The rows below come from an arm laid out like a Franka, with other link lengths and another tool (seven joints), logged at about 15 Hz.
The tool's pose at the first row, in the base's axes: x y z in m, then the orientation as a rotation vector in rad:
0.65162 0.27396 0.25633 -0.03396 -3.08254 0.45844
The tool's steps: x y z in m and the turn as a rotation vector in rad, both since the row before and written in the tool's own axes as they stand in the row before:
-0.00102 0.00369 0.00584 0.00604 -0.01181 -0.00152
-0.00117 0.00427 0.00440 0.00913 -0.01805 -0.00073
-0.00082 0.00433 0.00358 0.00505 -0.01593 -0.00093
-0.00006 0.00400 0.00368 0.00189 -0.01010 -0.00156
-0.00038 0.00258 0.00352 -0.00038 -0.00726 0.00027
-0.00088 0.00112 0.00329 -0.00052 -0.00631 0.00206
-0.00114 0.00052 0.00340 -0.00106 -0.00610 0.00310
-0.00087 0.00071 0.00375 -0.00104 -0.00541 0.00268
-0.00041 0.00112 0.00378 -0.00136 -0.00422 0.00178
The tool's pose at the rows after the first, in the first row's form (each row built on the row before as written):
0.65254 0.27577 0.24965 -0.02890 -3.09244 0.46959
0.65371 0.27852 0.24417 0.02351 3.09965 -0.48539
0.65460 0.28154 0.23944 0.01813 3.08306 -0.49097
0.65478 0.28420 0.23470 0.01323 3.07300 -0.49248
0.65529 0.28555 0.23056 0.01182 3.06597 -0.49082
0.65630 0.28559 0.22712 0.01339 3.05961 -0.48900
0.65759 0.28502 0.22378 0.01657 3.05342 -0.48632
0.65865 0.28453 0.22004 0.01927 3.04796 -0.48380
0.65928 0.28442 0.21613 0.02087 3.04388 -0.48103

